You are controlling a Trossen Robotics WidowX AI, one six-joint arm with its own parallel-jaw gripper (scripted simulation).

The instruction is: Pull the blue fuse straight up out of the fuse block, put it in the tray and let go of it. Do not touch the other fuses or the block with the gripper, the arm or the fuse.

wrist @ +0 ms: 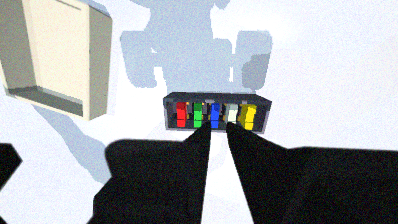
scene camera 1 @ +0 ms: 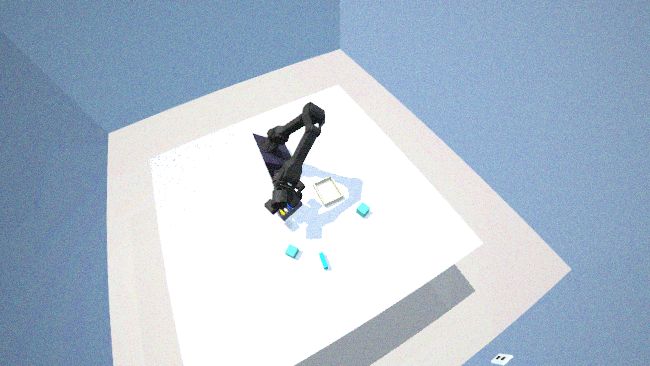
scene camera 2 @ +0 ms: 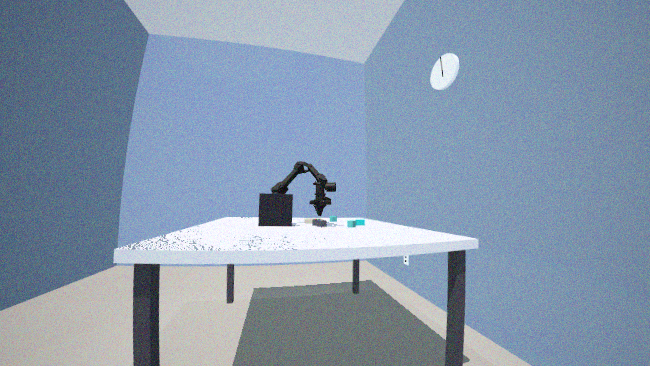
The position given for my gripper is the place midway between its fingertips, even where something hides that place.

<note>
I see my gripper [wrist: 218,126] and a beige tray [wrist: 62,62].
</note>
